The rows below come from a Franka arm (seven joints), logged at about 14 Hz.
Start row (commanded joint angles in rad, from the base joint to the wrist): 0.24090 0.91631 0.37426 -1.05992 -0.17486 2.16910 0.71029
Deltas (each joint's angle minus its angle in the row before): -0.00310 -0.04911 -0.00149 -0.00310 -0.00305 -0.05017 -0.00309; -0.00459 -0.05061 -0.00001 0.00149 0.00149 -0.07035 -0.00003; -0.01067 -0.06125 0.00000 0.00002 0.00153 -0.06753 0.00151; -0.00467 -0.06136 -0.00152 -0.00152 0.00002 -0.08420 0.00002; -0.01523 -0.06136 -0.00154 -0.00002 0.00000 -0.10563 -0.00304; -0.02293 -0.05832 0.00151 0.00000 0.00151 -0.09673 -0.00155; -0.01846 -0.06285 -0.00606 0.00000 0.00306 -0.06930 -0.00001; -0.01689 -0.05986 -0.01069 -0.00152 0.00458 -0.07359 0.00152
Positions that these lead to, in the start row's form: 0.23780 0.86720 0.37277 -1.06302 -0.17791 2.11893 0.70720; 0.23321 0.81659 0.37276 -1.06153 -0.17642 2.04858 0.70717; 0.22254 0.75534 0.37276 -1.06151 -0.17489 1.98105 0.70868; 0.21787 0.69398 0.37124 -1.06303 -0.17487 1.89685 0.70870; 0.20264 0.63262 0.36970 -1.06305 -0.17487 1.79122 0.70566; 0.17971 0.57430 0.37121 -1.06305 -0.17336 1.69449 0.70411; 0.16125 0.51145 0.36515 -1.06305 -0.17030 1.62519 0.70410; 0.14436 0.45159 0.35446 -1.06457 -0.16572 1.55160 0.70562
